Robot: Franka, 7 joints.
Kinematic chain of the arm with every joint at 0, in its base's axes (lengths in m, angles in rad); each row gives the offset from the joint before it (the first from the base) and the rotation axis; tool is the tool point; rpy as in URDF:
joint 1: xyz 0 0 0.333 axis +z
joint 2: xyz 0 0 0 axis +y
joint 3: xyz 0 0 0.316 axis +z
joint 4: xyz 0.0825 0 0 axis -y
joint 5: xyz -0.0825 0 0.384 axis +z
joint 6: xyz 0 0 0 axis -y
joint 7: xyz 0.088 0 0 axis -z
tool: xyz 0 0 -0.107 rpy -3.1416 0 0
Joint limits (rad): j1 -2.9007..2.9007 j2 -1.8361..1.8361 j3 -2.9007..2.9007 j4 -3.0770..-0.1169 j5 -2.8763..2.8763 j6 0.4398..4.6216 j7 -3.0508..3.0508
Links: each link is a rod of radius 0.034 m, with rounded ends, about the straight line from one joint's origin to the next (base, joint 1, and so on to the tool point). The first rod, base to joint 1, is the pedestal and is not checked.
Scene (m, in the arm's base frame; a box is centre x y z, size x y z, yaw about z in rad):
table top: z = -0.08
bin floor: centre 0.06 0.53 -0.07 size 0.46 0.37 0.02 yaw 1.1
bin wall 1: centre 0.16 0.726 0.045 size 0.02 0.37 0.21 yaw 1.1
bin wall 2: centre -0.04 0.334 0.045 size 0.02 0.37 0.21 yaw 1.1
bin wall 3: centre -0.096 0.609 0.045 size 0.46 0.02 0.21 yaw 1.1
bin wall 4: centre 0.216 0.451 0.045 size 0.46 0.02 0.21 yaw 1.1
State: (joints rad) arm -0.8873 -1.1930 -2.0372 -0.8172 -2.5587 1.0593 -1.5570
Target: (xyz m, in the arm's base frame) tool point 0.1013 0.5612 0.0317
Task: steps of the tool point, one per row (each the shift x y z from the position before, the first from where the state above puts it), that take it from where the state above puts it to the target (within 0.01 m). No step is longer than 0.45 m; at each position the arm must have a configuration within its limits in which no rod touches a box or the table.
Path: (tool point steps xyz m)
1: -0.1025 -0.3349 0.1612
2: 0.1159 -0.3488 0.1587
3: 0.3170 -0.2240 0.1148
4: 0.4024 0.0031 0.0345
5: 0.3208 0.2335 -0.0634
6: 0.1041 0.3538 -0.1513
7: -0.1418 0.3029 -0.2024
8: -0.2955 0.1099 -0.2019
9: 0.0033 0.0152 -0.1255
10: -0.0033 -0.0152 -0.1333

